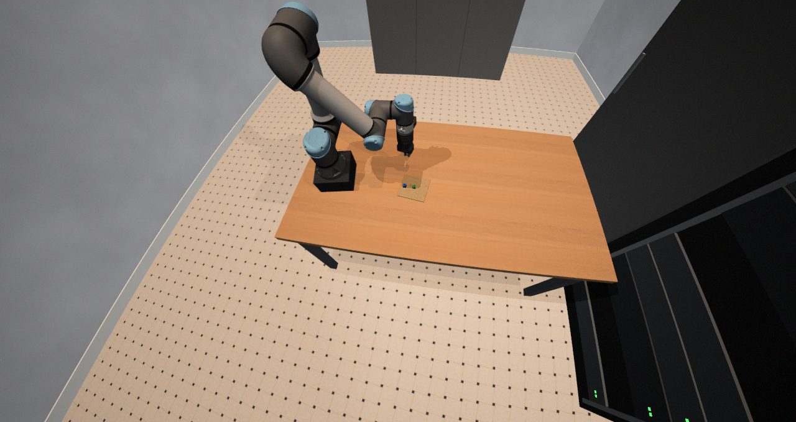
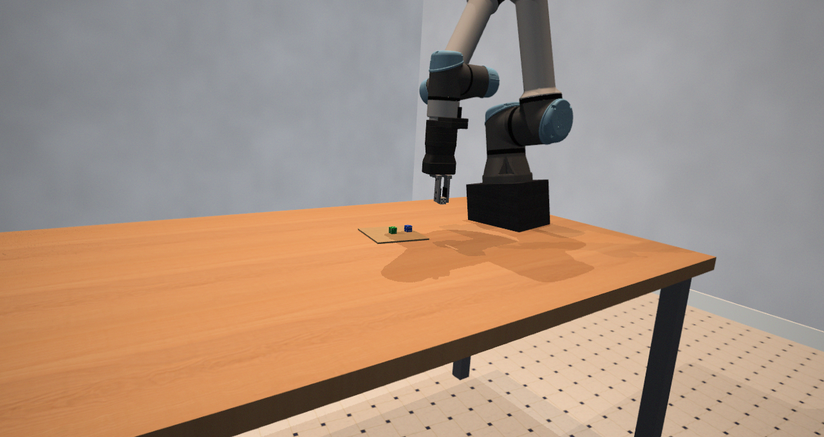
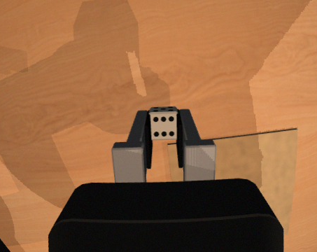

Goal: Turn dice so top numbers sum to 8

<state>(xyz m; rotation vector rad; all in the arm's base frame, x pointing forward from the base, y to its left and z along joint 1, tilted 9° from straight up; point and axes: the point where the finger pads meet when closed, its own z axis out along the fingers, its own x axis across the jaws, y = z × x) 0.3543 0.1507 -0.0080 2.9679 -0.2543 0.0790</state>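
Now: the green die 12 cm to the right of my hand, 11 cm below it and 6 cm ahead of it. The rest, counted from my hand: white die (1 cm below); then mat (12 cm to the right, 12 cm below, 6 cm ahead); then blue die (13 cm to the right, 11 cm below, 1 cm ahead).
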